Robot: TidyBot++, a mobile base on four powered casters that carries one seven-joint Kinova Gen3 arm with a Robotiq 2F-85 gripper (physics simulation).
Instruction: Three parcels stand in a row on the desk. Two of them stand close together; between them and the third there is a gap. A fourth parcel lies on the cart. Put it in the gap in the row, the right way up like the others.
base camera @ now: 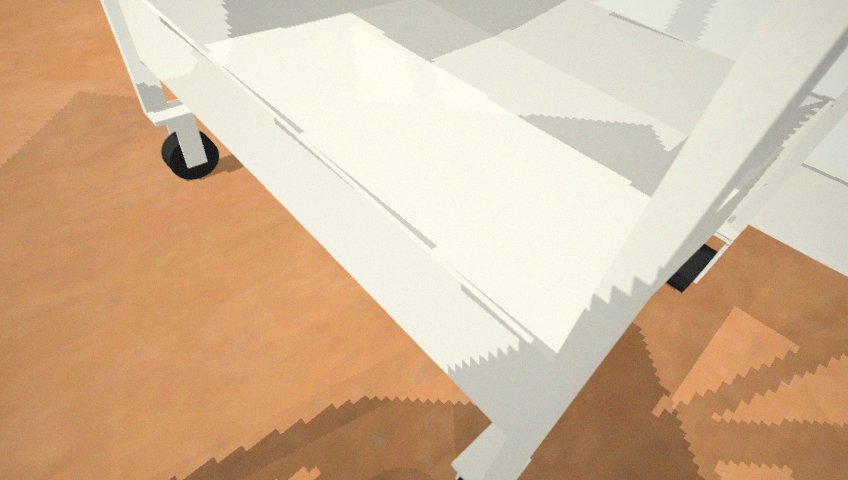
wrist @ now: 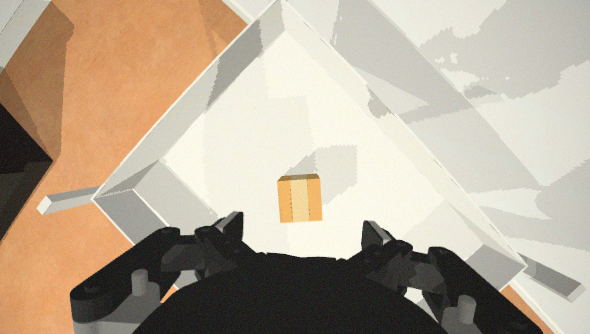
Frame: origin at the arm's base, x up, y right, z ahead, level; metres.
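Seen in the pictures: gripper, fingertip midpoint: (wrist: 302, 229).
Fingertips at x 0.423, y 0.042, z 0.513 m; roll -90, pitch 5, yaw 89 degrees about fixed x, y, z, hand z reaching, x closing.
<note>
Pixels of each thing's top centre, then the offset from my fingertips to it. "*": a spot on its surface instead.
- small orange parcel, top centre: (wrist: 299, 201) dx -0.101, dy -0.003, dz -0.003 m
- cart's raised rim, surface spot: (wrist: 165, 120) * dx -0.097, dy -0.159, dz +0.098 m
- black caster, surface spot: (base camera: 190, 155) * dx -0.786, dy -0.243, dz +0.001 m
A small orange parcel (wrist: 300, 200) with a pale yellow tape strip lies in the white tray top of the cart (wrist: 430, 170), near the middle of the wrist view. The cart (base camera: 368, 237) also shows in the base camera view, where its lower shelf and legs are seen. My gripper (wrist: 302, 229) is open and empty, seen from above at the bottom of the wrist view. The parcel shows beyond the fingertips, between them from side to side, and the fingers do not touch it. The desk's three parcels do not show in either view.
The cart's raised rim (wrist: 165, 120) runs around its top. Two handle-like bars (wrist: 75, 199) stick out at its sides. A black caster (base camera: 190, 155) and a corner post (base camera: 702, 148) show in the base camera view. A pale wall stands close beyond the cart.
</note>
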